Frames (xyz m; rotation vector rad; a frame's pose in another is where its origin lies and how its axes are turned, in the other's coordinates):
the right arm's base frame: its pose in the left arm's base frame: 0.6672 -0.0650 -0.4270 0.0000 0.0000 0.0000
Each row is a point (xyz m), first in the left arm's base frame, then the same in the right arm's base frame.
Working: the left arm's base frame: its pose in the right arm's base frame: -0.6672 0.0650 0.4270 0.0000 0.0000 0.0000

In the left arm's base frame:
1: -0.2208 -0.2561 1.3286
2: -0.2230 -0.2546 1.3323
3: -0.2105 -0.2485 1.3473
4: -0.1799 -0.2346 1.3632
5: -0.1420 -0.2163 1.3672
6: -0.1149 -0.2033 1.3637
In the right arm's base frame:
1: -0.8880 -0.1911 1.7556
2: -0.8902 -0.1896 1.7593
3: -0.8777 -0.1835 1.7743
4: -0.8471 -0.1696 1.7902
5: -0.8092 -0.1513 1.7942
6: -0.7821 -0.1383 1.7907

